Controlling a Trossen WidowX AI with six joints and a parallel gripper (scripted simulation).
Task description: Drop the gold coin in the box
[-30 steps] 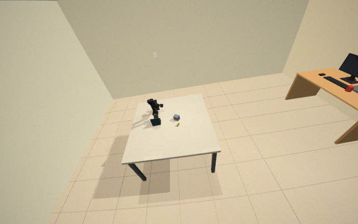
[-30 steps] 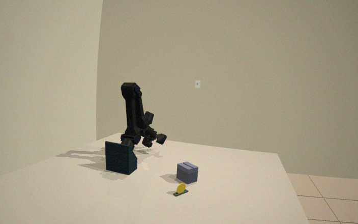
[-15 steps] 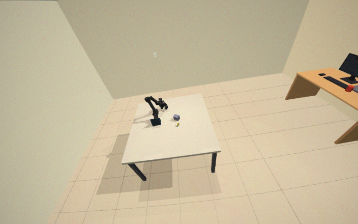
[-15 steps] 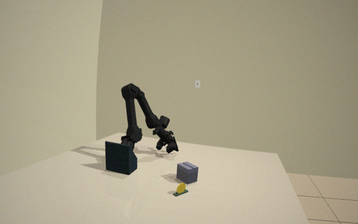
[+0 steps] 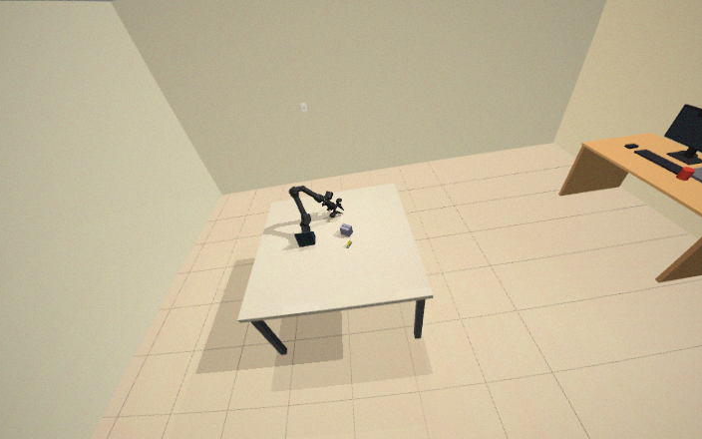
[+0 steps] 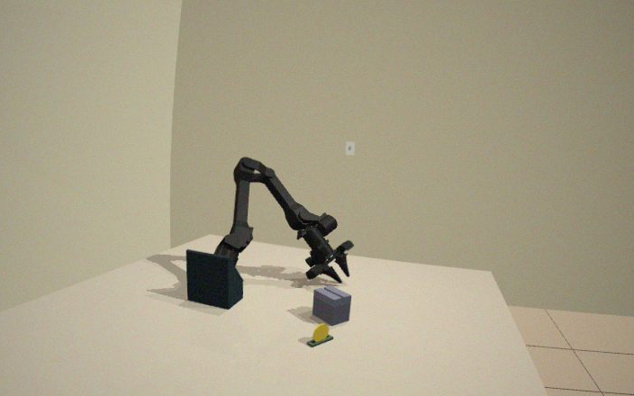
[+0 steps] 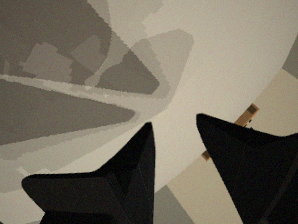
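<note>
The thin gold coin is 400 mm to the right of my gripper tip, 40 mm ahead of it and 10 mm above it.
</note>
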